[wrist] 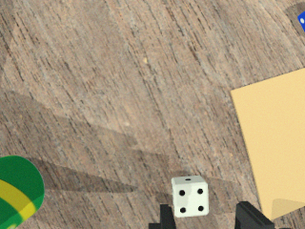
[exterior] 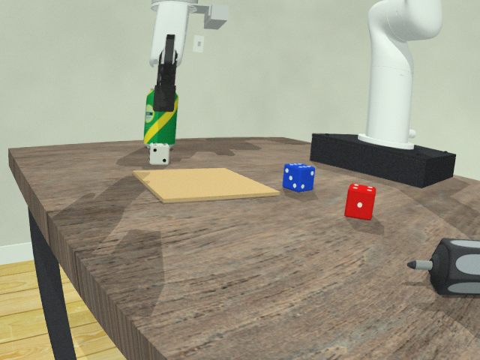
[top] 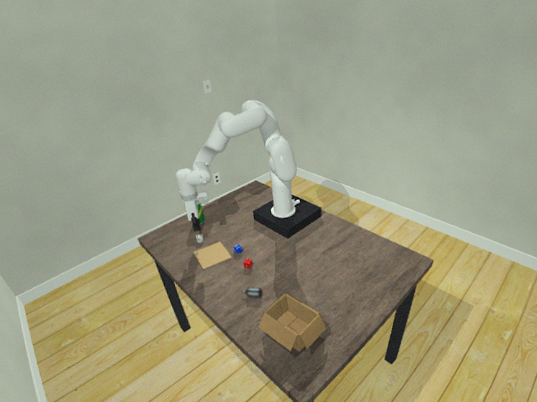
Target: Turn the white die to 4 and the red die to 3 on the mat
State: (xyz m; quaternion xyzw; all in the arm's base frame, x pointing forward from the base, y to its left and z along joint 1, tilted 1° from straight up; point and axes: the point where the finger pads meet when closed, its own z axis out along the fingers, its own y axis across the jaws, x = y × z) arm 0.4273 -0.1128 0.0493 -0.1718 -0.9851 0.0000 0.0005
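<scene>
Right now my hand is 9 cm above the white die. Also, from my hand: blue die (11 cm behind, 19 cm to the left, 9 cm below); green can (6 cm behind, 16 cm to the right, 4 cm below); tan mat (14 cm to the left, 10 cm below).
</scene>
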